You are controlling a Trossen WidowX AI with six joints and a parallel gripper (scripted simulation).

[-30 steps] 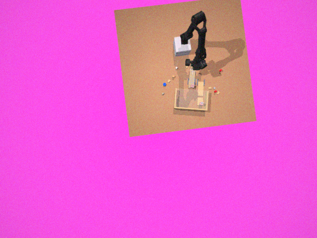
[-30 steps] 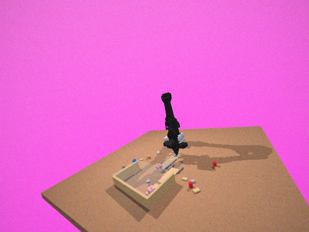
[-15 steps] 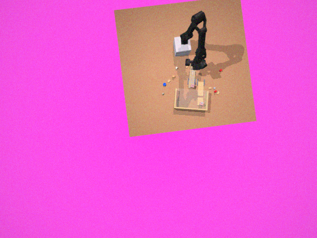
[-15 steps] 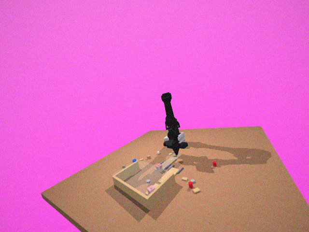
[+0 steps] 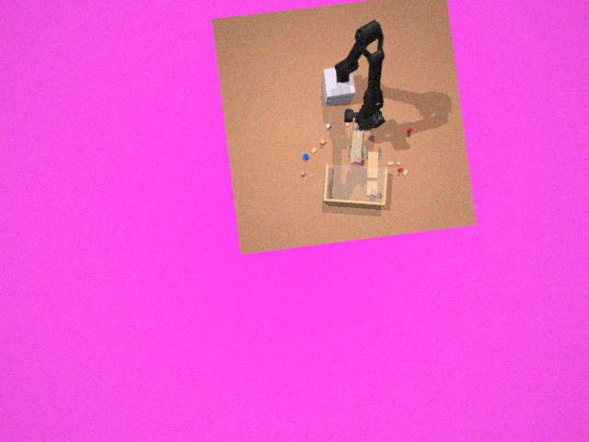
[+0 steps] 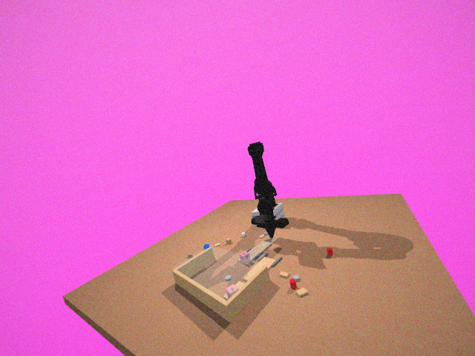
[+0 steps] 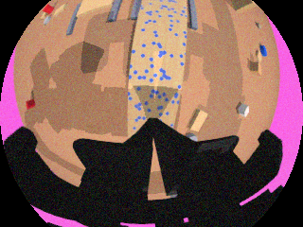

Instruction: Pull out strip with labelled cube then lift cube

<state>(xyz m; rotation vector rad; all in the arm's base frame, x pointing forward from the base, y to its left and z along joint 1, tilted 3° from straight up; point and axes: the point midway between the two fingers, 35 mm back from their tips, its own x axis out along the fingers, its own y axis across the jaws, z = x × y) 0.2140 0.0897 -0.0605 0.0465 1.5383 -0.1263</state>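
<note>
Now: gripper tip 23 cm short of the plain tan strip and 6 cm to the right of it.
</note>
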